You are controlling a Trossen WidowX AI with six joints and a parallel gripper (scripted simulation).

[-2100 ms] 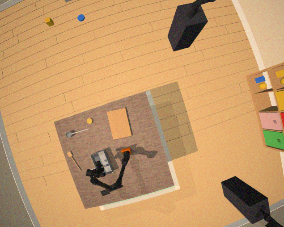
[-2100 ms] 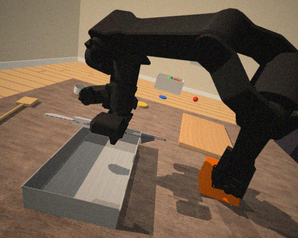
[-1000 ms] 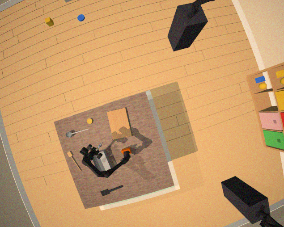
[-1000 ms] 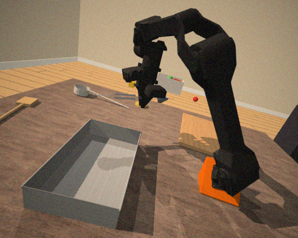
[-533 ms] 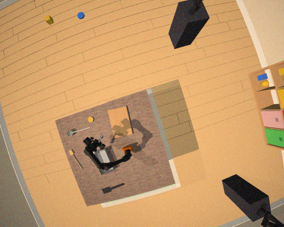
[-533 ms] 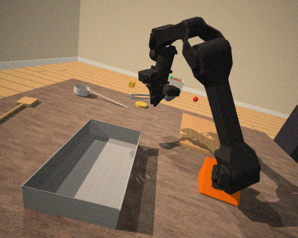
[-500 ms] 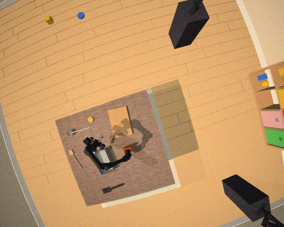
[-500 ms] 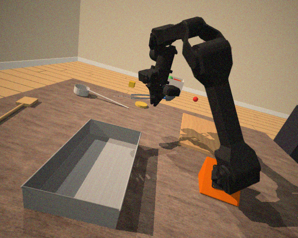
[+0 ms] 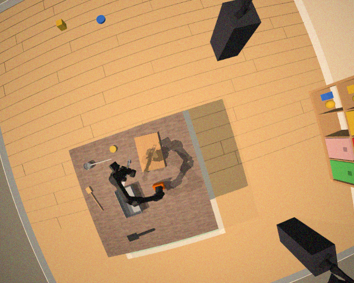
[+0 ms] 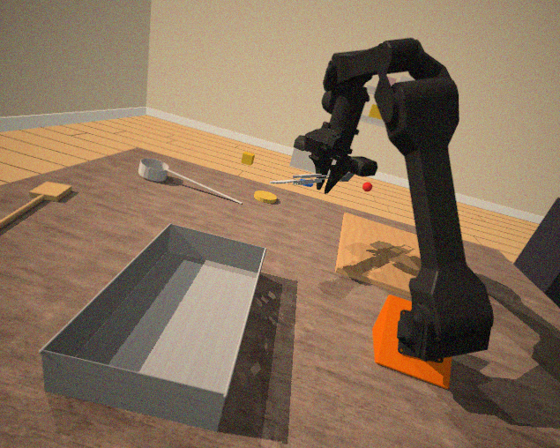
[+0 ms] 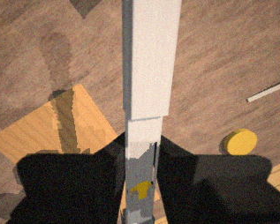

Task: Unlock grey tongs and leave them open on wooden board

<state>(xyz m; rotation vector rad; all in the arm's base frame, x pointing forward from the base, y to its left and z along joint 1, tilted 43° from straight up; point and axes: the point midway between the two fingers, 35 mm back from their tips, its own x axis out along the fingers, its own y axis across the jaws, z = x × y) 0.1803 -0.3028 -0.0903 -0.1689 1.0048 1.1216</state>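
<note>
My gripper tip is 40 mm below the yellow lock piece, 20 mm to the left of it and 10 mm past it. From my gripper tip the other things lie so: black spatula 740 mm to the left, 210 mm ahead, 140 mm below; then wooden board 210 mm behind, 130 mm below, 80 mm to the right; then grey roasting tin 340 mm to the left, 160 mm ahead, 110 mm below.
</note>
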